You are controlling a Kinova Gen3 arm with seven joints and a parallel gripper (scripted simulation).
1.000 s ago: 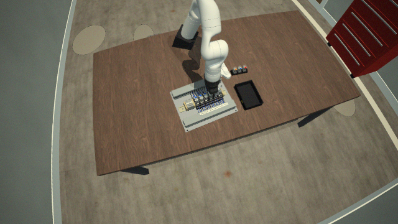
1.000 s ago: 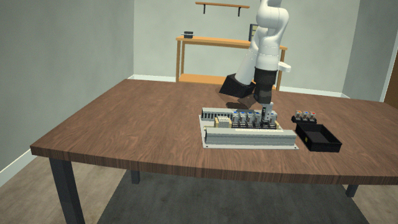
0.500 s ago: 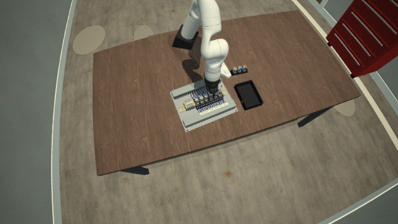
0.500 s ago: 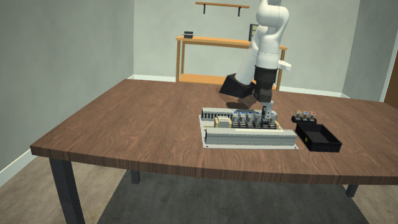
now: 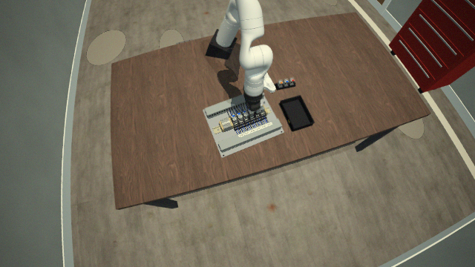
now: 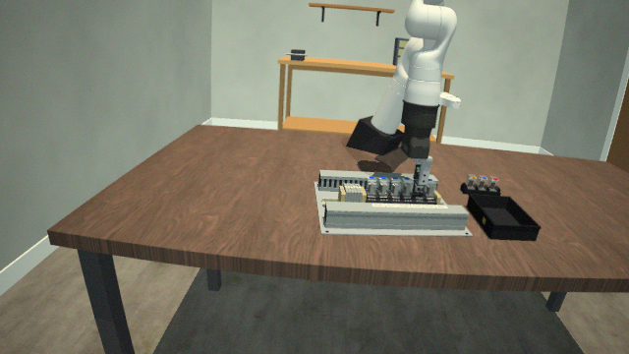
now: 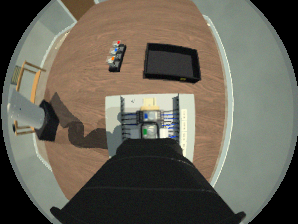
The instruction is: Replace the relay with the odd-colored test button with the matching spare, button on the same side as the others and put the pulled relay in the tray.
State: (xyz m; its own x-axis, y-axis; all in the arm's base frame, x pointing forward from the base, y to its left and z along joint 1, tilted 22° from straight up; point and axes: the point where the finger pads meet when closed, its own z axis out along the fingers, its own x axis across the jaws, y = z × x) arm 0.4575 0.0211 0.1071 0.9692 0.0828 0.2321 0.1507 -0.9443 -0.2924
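My hand is 10 mm above the grey relay. The rest, counted from my hand: black tray: 200 mm to the left, 70 mm below, 40 mm ahead; black stand: 200 mm to the left, 140 mm behind, 80 mm below.
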